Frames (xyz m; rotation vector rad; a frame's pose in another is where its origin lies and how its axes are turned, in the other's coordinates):
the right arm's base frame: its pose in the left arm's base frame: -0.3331 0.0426 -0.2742 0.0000 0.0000 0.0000
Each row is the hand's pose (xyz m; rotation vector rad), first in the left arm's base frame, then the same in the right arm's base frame.
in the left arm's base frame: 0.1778 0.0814 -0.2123 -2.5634 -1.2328 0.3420
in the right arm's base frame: 0.5109 0.0388 0.0619 -2.5634 -1.2328 0.3420
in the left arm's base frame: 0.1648 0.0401 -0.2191 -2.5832 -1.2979 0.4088
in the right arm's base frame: 0.4979 -0.0025 0.0551 -2.5832 -1.2979 0.4088
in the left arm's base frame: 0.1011 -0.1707 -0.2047 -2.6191 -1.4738 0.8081
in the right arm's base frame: 0.4342 -0.2133 0.0695 -2.6191 -1.4738 0.8081
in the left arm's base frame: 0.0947 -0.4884 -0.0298 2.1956 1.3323 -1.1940
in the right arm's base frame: 0.4278 -0.5310 0.2444 2.1956 1.3323 -1.1940
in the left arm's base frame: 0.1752 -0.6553 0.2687 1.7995 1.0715 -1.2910
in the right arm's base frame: 0.5083 -0.6979 0.5429 1.7995 1.0715 -1.2910
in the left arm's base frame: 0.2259 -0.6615 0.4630 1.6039 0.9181 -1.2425
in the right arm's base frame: 0.5590 -0.7041 0.7372 1.6039 0.9181 -1.2425
